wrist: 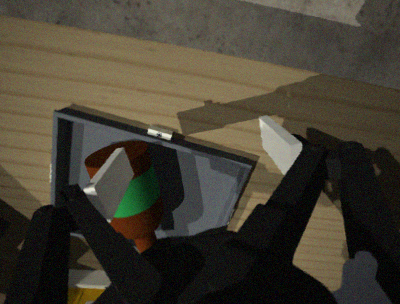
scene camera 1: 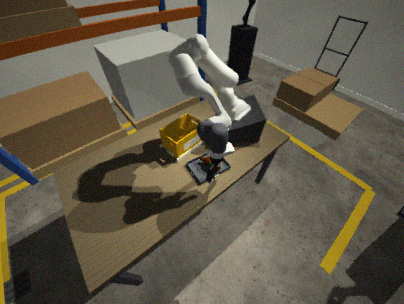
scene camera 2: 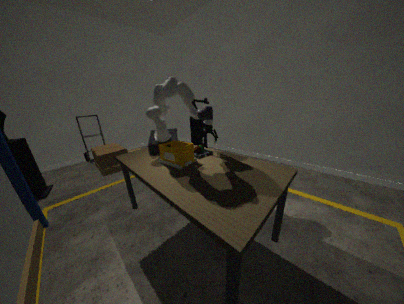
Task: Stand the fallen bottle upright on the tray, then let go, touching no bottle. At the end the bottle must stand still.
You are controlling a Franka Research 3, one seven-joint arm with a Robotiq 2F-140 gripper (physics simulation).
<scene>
In view: my gripper [wrist: 193, 146] and a bottle [wrist: 141, 210].
</scene>
